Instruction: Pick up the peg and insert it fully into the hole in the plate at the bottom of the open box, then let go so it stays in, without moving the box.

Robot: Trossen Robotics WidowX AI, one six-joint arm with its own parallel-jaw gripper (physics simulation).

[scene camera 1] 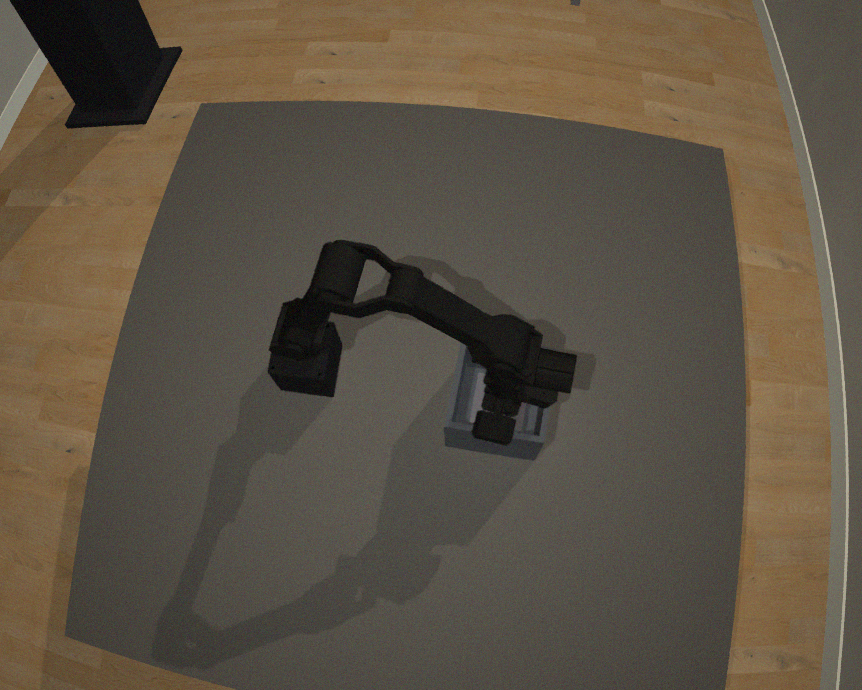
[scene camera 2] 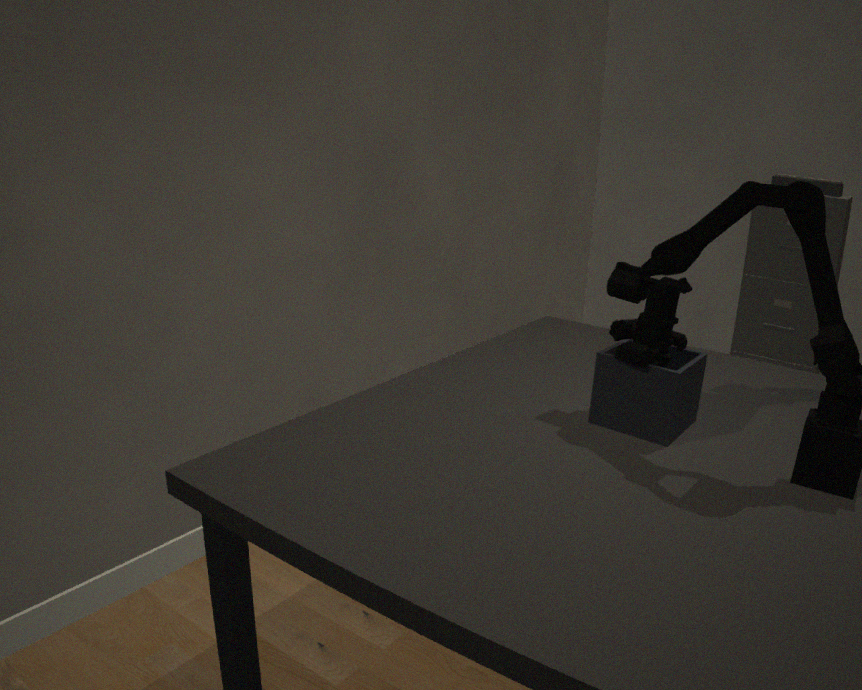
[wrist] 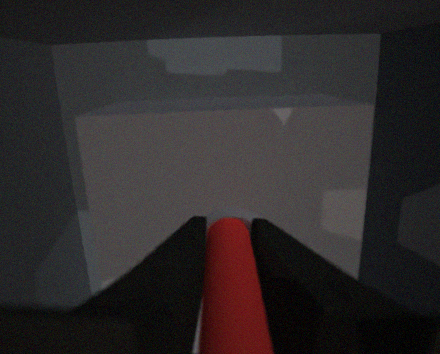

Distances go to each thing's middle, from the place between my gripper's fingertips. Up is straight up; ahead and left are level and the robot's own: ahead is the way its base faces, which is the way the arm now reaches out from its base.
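Position of my hand: 1 cm past the blue-grey box (scene camera 2: 656, 404). Pale plate (wrist: 300, 161): 1 cm behind my hand and 3 cm below it.
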